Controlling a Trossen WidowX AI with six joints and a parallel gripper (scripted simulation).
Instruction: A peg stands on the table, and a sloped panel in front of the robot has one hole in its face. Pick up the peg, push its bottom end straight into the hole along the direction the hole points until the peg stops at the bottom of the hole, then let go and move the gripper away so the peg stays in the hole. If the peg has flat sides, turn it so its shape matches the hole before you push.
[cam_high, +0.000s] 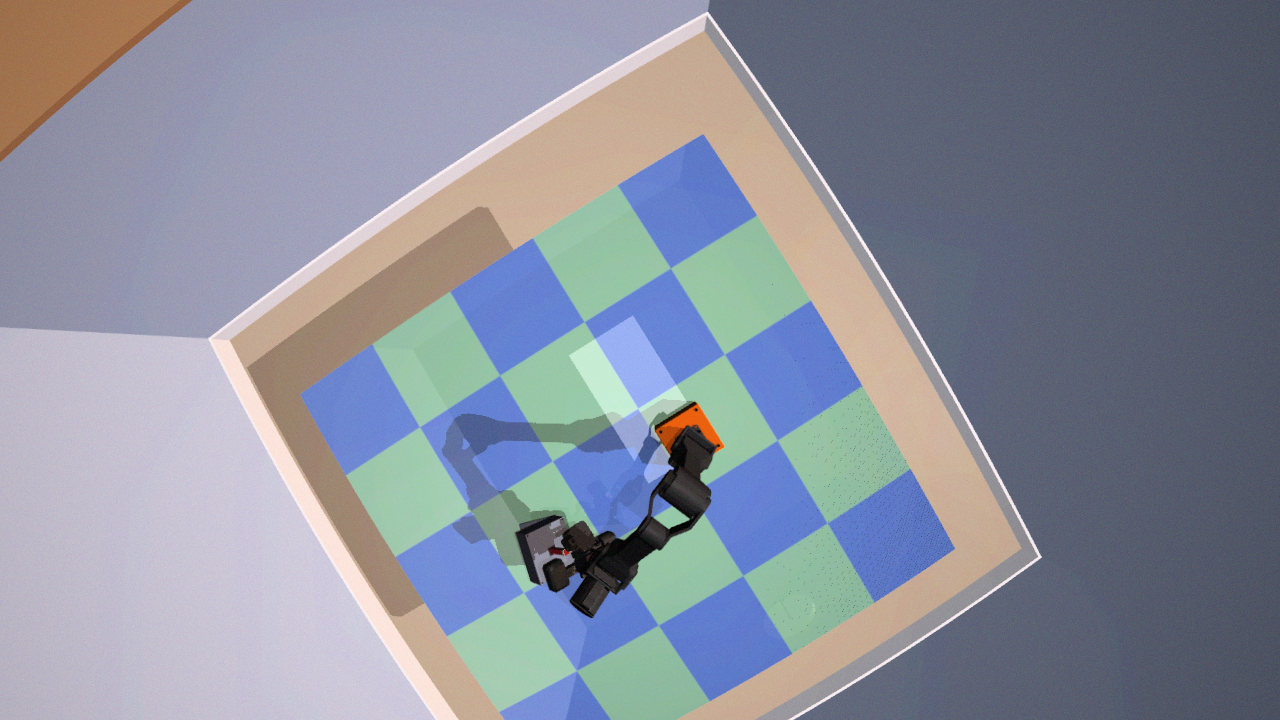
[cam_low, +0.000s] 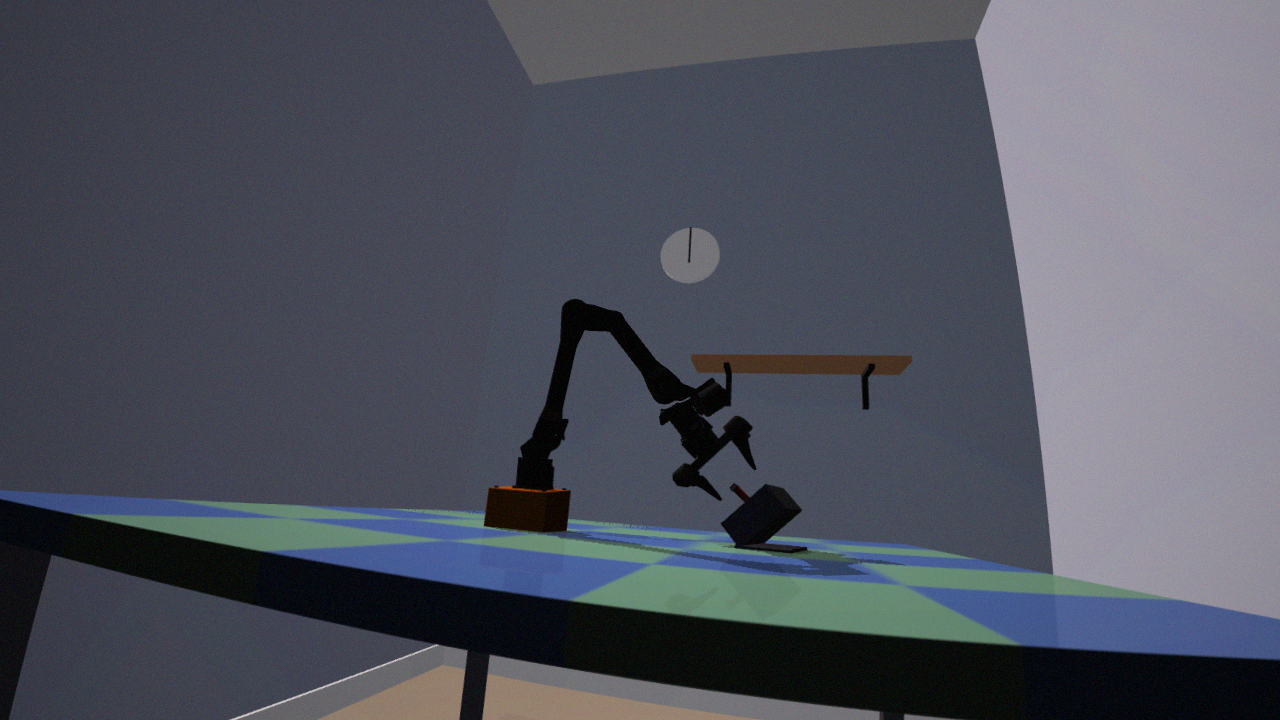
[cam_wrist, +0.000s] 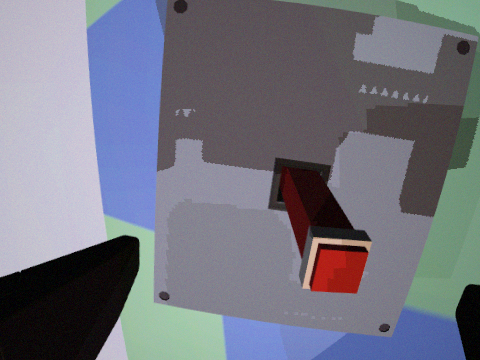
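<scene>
The red square peg is 1 cm ahead of my gripper tip, 1 cm to the right of it and 2 cm below it. From my gripper tip the other things lie so: grey sloped panel: 5 cm ahead, 2 cm to the right, 6 cm below; then flat plate: 7 cm ahead, 3 cm to the right, 11 cm below.
</scene>
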